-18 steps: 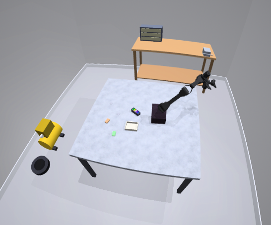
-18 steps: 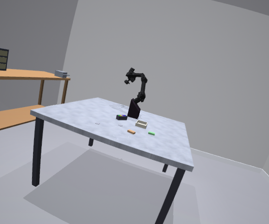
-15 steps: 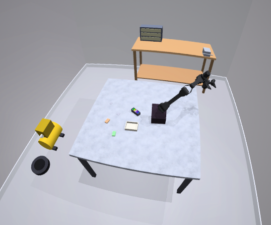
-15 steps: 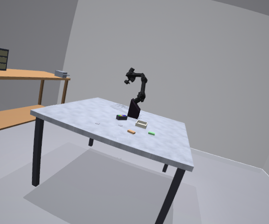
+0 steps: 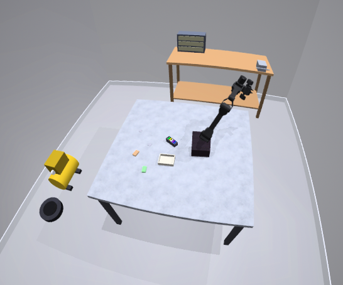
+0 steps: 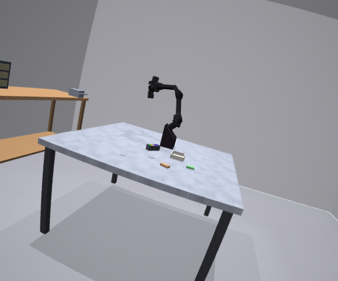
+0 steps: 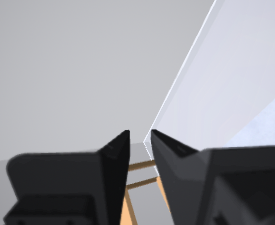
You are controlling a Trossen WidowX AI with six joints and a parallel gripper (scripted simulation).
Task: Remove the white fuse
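My gripper tip is now 72 cm short of the white fuse, 28 cm to the right of it and 39 cm above it. The rest, counted from my gripper tip: purple fuse 70 cm ahead, 29 cm to the left, 39 cm below; then yellow fuse 73 cm ahead, 27 cm to the left, 39 cm below; then blue fuse 69 cm ahead, 30 cm to the left, 39 cm below.
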